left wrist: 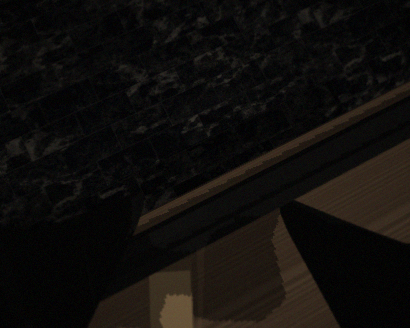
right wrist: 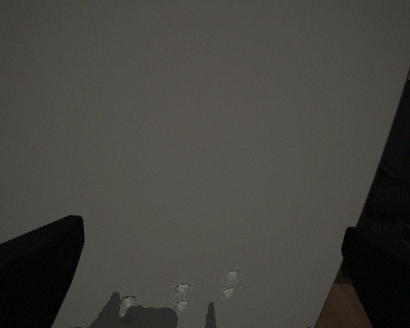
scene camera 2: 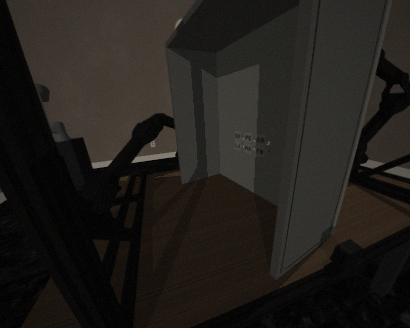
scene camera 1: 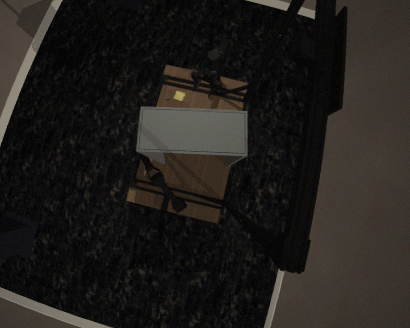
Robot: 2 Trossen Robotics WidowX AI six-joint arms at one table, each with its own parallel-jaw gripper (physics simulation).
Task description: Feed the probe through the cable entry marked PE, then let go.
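Frame: origin at the left arm's base, x ahead, y left, z up, level; centimetres.
Seen in the pictures: left gripper, fingertip midpoint: [left wrist: 213,201]; right gripper, fingertip midpoint: [right wrist: 217,235] [scene camera 1: 201,93]; left arm's base, origin of the base link: [scene camera 1: 181,205].
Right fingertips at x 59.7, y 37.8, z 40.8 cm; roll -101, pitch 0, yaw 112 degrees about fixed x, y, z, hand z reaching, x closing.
Pixels of each thing's top centre, then the offset from my right fingertips to it. "pt": a spot on its surface instead. Level surfaces: height alone.
- grey open-sided cabinet, middle of its top: [scene camera 2: 236,10] [scene camera 1: 192,130] dy -15.9, dx -21.6, dz +13.5 cm
- PE label, surface spot: [scene camera 2: 248,137] pt dy -6.0, dx -17.5, dz -21.0 cm
- small yellow block, middle of its top: [scene camera 1: 179,95] dy +28.1, dx +2.0, dz -41.6 cm
- pale tan strip, surface spot: [left wrist: 177,310] pt dy +13.2, dx -50.1, dz -41.3 cm
- board, its level: dz -42.7 cm
The grey open-sided cabinet [scene camera 1: 194,131] [scene camera 2: 332,130] stands on the wooden board. In scene camera 2 its inner panel carries two rows of small labels, with the PE label [scene camera 2: 248,137] in the upper row. The right wrist view shows several round entries [right wrist: 182,288] low on the panel's other face; their markings cannot be read. My right gripper [right wrist: 217,235] is open and empty, facing that panel. My left gripper [left wrist: 213,201] is open and empty over the board near its edge; the cabinet's side wall hides it in scene camera 2. I cannot make out the probe for certain.
A small yellow block [scene camera 1: 179,95] lies on the board behind the cabinet, a tiny dark bit beside it. A pale tan strip [left wrist: 177,310] shows low in the left wrist view. Dark rails [scene camera 1: 175,192] cross the board [scene camera 1: 192,172]. A large dark frame [scene camera 1: 312,150] stands right.
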